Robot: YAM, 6 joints.
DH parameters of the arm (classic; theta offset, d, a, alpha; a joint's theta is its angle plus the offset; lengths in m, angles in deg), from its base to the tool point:
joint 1: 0 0.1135 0.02 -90
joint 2: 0 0 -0.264 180
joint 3: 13.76 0 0.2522 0
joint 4: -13.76 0 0.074 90
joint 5: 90 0 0 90
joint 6: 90 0.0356 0 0
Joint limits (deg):
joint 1: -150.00..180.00
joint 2: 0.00..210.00
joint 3: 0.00..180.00
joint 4: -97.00..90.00
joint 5: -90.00..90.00
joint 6: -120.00..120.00
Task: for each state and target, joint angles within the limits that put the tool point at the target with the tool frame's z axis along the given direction. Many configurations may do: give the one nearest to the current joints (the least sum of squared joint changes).
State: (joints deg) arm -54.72 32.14 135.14 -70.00 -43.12 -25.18
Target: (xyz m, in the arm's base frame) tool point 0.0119 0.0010 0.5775 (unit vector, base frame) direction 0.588 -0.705 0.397
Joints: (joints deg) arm -70.91 42.78 100.77 -33.17 -18.97 -25.18
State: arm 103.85 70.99 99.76 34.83 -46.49 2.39
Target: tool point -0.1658 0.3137 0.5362 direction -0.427 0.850 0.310
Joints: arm 117.98 92.51 108.46 2.11 1.25 2.39
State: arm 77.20 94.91 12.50 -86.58 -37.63 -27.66
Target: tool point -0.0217 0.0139 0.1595 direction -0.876 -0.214 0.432
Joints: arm 66.21 121.35 0.13 -96.96 -45.67 -27.66
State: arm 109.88 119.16 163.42 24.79 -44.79 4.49
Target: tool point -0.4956 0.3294 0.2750 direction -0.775 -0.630 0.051
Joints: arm 143.07 158.29 155.20 15.04 -75.74 4.49
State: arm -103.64 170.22 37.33 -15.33 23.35 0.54
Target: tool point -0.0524 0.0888 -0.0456 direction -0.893 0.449 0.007
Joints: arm -74.21 209.88 22.63 6.66 47.51 0.54
